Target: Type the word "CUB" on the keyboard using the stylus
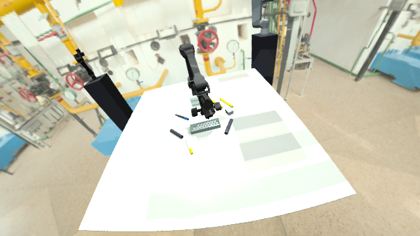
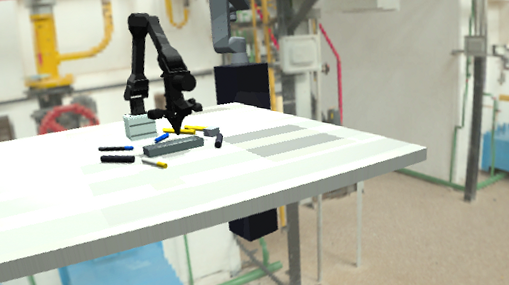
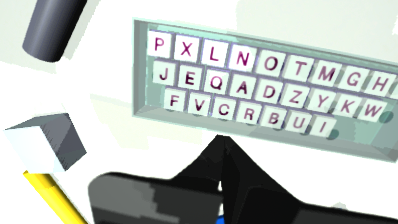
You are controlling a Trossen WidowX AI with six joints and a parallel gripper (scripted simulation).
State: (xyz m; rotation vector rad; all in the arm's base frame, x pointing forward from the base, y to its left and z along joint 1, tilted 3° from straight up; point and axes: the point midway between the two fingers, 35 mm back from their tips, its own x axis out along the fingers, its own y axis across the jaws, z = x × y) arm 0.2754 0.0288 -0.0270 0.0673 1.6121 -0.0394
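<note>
My gripper tip is now 12 cm past the blue stylus, 3 cm to the left of it and 3 cm above it. From my gripper tip the other things lie so: grey block 4 cm behind, 16 cm to the left, 3 cm below; yellow-tipped pin 16 cm ahead, 16 cm to the right, 3 cm below.
</note>
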